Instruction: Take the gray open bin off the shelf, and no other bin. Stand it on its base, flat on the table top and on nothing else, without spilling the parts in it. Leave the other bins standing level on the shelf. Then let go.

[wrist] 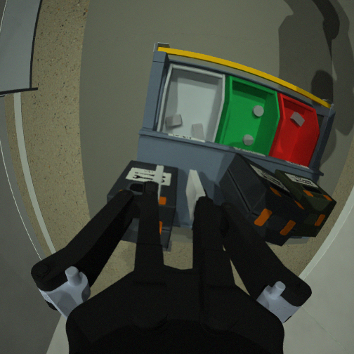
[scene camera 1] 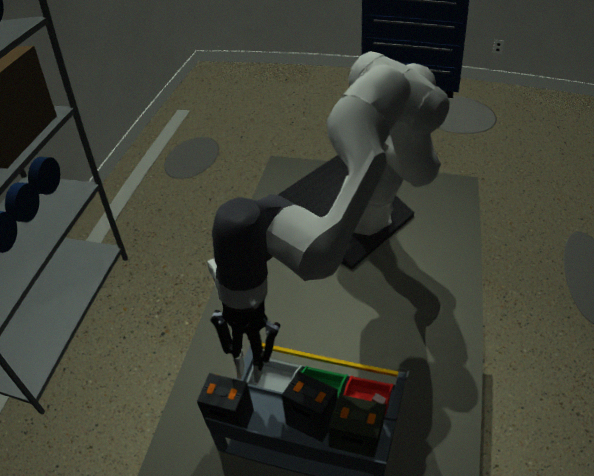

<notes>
In view: my gripper (scene camera 1: 249,375), a gray open bin (scene camera 1: 276,375), a red bin (scene camera 1: 360,388), a green bin (wrist: 237,119) and a yellow bar (wrist: 173,51).
The gray open bin is seen too in the wrist view (wrist: 197,95). The red bin also shows in the wrist view (wrist: 293,143). My gripper also shows in the wrist view (wrist: 174,178).
</notes>
